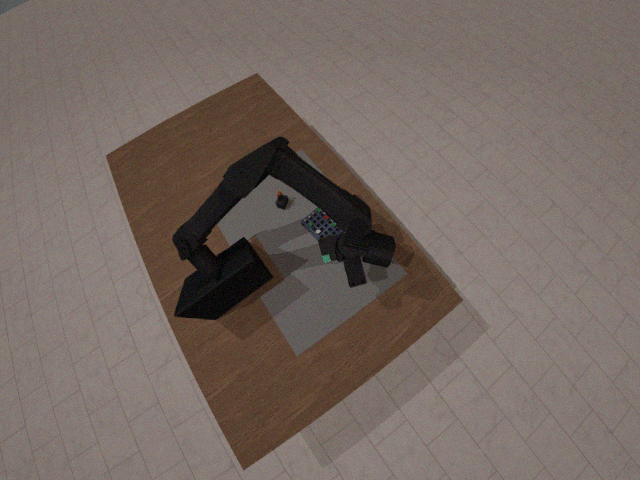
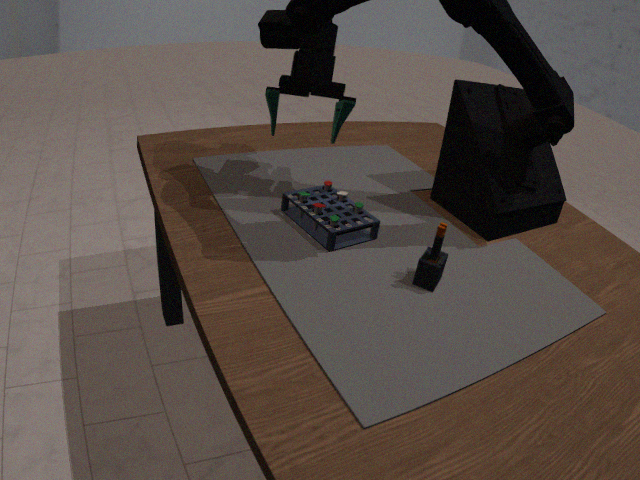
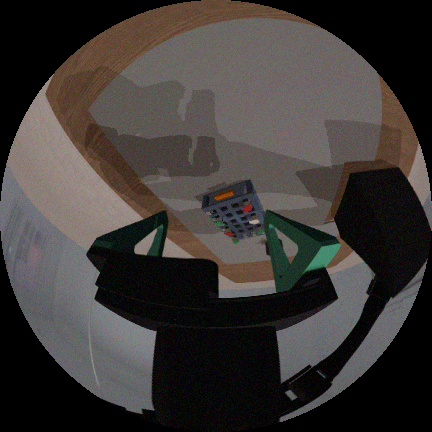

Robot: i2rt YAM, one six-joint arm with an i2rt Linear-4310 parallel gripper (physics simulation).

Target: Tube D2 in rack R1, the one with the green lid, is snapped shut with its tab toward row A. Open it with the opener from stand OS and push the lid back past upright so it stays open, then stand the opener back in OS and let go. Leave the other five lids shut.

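Places are measured from the arm's base along level axes (x left, y back, z up), in centimetres.
Pixels of known places: gripper, fingertip midpoint: (image 2: 302, 139) (image 3: 215, 215); arm's base, link origin: (image 1: 213, 271) (image 2: 516, 136) (image 3: 395, 245).
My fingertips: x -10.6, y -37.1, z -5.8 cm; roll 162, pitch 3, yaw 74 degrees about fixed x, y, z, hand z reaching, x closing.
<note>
For each thing: its top centre in the pictures, then the offset to it from my fingertips. "*": a spot on its surface instead. Level surfaces: height alone.
- Rack R1, top centre: (image 2: 329, 197) (image 3: 239, 226) (image 1: 323, 224) dy +0.9, dx +10.9, dz -5.1 cm
- white lid, top centre: (image 2: 343, 193) dy +3.6, dx +9.7, dz -5.1 cm
- opener, top centre: (image 2: 442, 225) (image 1: 278, 192) dy +8.6, dx +27.7, dz -0.8 cm
- grey mat, surface height: dz -9.3 cm
- wooden table, surface height: dz -9.6 cm
- orange label, surface spot: (image 3: 224, 195) * dy -0.4, dx +4.6, dz -7.0 cm
Rack R1 (image 1: 305, 223) (image 2: 305, 219) (image 3: 205, 202), dark blue, stands on the grey mat. It holds tubes with green lids (image 2: 303, 194) (image 2: 359, 206) (image 2: 334, 219), red lids (image 2: 327, 183) (image 2: 318, 205) and a white lid (image 2: 342, 194). The lids look down; their tabs and the rack's letters are too small to read, so I cannot tell which green lid is D2. The opener (image 1: 279, 193) (image 2: 438, 240), dark with an orange tip, stands upright in black stand OS (image 1: 281, 202) (image 2: 430, 271). My gripper (image 2: 302, 138) (image 3: 215, 215) is open and empty, high above the table, well away from the opener.
The grey mat (image 1: 330, 320) (image 2: 361, 361) (image 3: 290, 75) lies on the wooden table (image 1: 232, 392) (image 2: 227, 289). The arm's black base (image 1: 222, 284) (image 2: 496, 170) stands beside the mat. An orange label (image 3: 224, 195) is on one end of the rack.
</note>
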